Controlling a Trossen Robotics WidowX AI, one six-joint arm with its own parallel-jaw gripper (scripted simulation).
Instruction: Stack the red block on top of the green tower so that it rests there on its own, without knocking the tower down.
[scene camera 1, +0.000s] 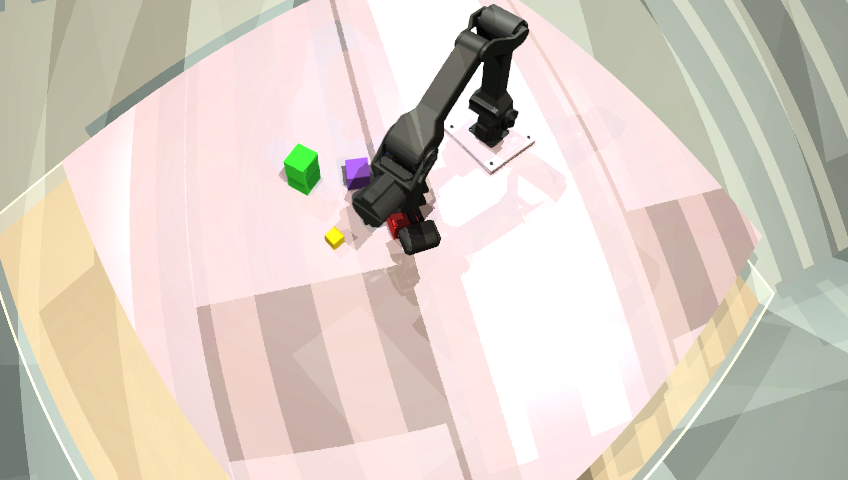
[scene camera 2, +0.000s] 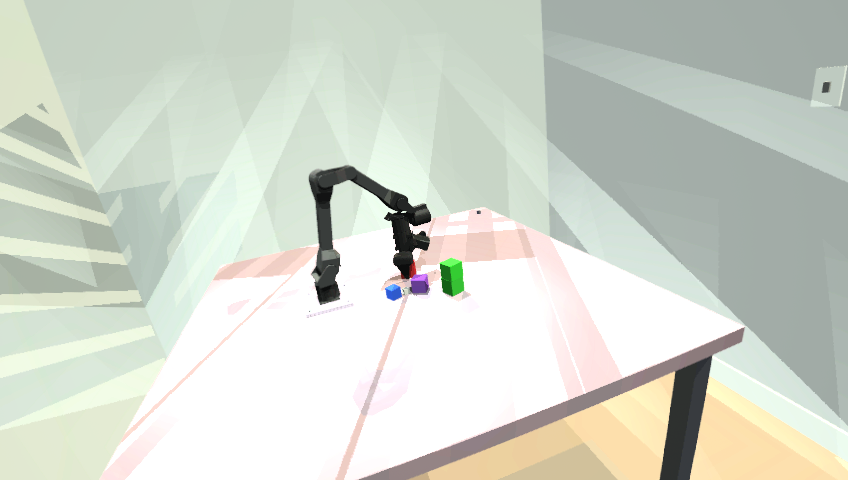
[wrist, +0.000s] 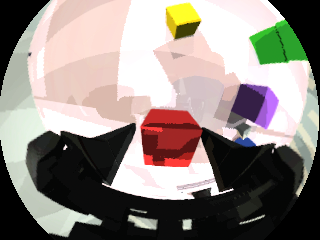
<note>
My gripper (scene camera 1: 401, 222) is open and holds nothing. Further things: a red block (wrist: 169, 138) and a purple block (wrist: 255, 103).
My gripper shows as well in scene camera 2 (scene camera 2: 408, 273) and in the wrist view (wrist: 168, 128).
</note>
